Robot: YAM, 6 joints.
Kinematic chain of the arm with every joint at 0, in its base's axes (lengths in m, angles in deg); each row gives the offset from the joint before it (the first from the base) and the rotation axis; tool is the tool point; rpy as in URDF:
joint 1: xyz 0 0 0.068 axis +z
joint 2: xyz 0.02 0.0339 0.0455 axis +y
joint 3: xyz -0.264 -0.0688 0 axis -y
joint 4: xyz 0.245 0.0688 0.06 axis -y
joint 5: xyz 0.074 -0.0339 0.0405 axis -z
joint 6: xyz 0.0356 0 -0.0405 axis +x
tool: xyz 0 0 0 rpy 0 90 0
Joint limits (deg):
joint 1: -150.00..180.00
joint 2: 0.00..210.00
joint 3: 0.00..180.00
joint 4: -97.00..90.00
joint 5: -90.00..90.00
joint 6: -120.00..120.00
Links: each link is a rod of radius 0.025 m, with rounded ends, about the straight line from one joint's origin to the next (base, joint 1, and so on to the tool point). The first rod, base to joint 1, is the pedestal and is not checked.
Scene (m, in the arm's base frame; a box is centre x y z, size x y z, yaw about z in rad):
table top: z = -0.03
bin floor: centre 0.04 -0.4 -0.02 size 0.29 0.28 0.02 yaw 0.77
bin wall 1: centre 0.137 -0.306 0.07 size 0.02 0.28 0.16 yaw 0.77
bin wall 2: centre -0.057 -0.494 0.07 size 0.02 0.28 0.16 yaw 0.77
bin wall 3: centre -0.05 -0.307 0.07 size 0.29 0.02 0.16 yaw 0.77
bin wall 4: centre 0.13 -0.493 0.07 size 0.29 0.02 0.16 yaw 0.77
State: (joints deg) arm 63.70 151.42 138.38 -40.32 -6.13 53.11
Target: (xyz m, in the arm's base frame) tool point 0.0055 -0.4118 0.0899
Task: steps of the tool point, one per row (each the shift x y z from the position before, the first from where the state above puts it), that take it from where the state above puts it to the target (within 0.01 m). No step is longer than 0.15 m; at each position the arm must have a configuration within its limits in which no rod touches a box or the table.
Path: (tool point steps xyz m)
1: 0.1090 -0.0832 0.0118
2: 0.0833 -0.1056 0.0116
3: 0.0533 -0.1203 0.0111
4: 0.0213 -0.1268 0.0110
5: -0.0106 -0.1251 0.0105
6: -0.0403 -0.1154 0.0101
7: -0.0659 -0.0988 0.0097
8: -0.0858 -0.0768 0.0092
9: -0.0991 -0.0512 0.0088
10: -0.1048 -0.0238 0.0082
11: -0.1037 0.0031 0.0077
12: 0.0002 -0.0100 -0.0888
13: -0.0002 0.0100 -0.0862

